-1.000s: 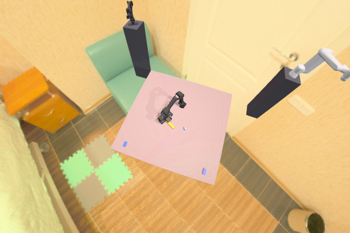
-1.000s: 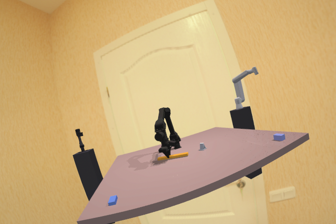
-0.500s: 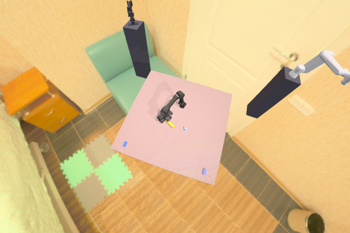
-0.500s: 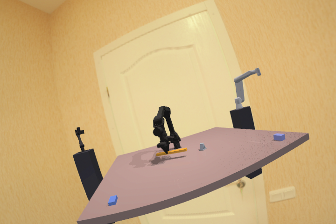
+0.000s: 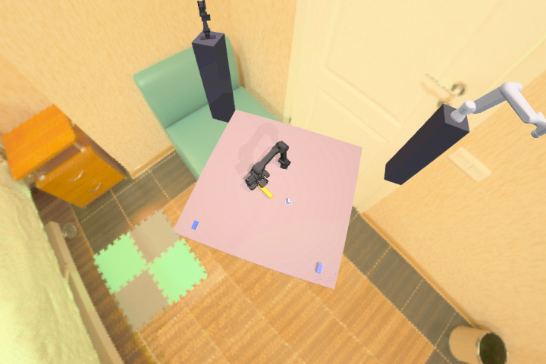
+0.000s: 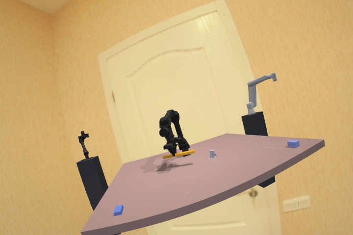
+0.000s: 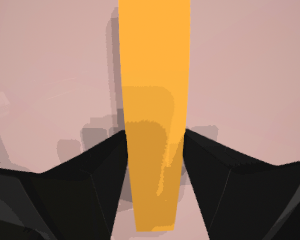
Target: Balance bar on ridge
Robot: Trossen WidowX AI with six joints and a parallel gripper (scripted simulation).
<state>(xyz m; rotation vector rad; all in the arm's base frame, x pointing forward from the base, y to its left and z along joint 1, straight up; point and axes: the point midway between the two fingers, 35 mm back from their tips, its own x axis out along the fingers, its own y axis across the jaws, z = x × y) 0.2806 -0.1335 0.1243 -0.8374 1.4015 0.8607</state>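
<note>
Right now my gripper tip is 10 mm short of the yellow bar and 20 mm to the right of it.
</note>
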